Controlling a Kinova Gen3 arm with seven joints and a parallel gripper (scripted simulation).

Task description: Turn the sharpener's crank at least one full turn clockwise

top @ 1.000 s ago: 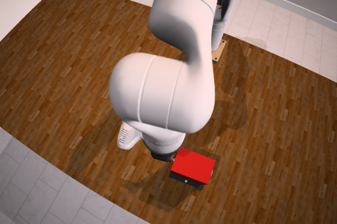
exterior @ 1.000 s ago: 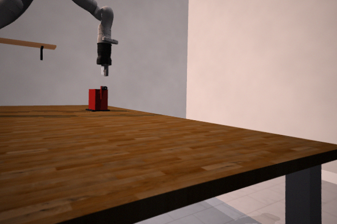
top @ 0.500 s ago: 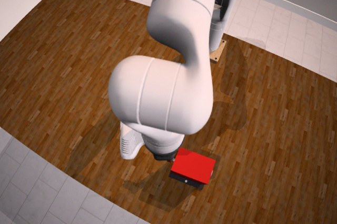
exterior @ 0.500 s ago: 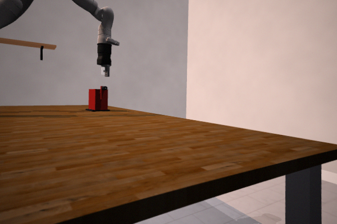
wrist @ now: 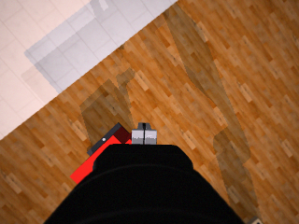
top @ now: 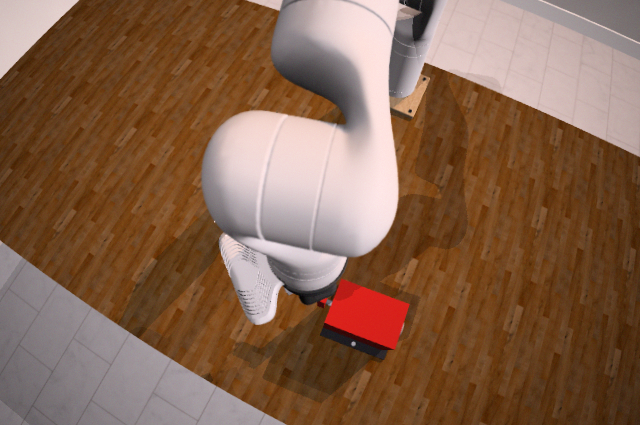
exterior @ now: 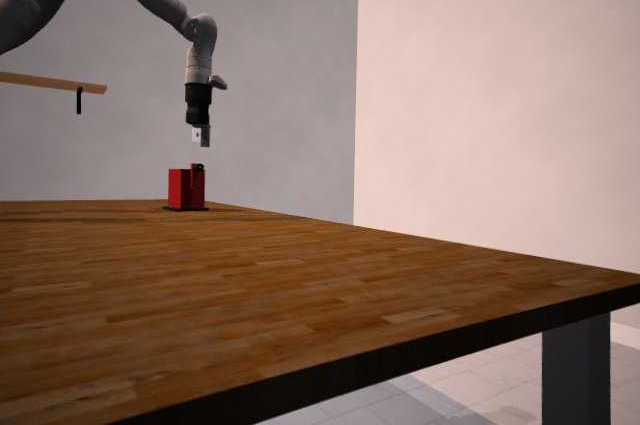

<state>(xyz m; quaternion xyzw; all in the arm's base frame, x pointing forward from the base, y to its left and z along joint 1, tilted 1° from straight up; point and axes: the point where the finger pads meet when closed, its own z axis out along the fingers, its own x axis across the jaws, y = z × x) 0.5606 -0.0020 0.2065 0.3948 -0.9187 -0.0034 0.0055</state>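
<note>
The crank is 10 mm behind my hand, 20 mm to the left of it and 90 mm below it.
</note>
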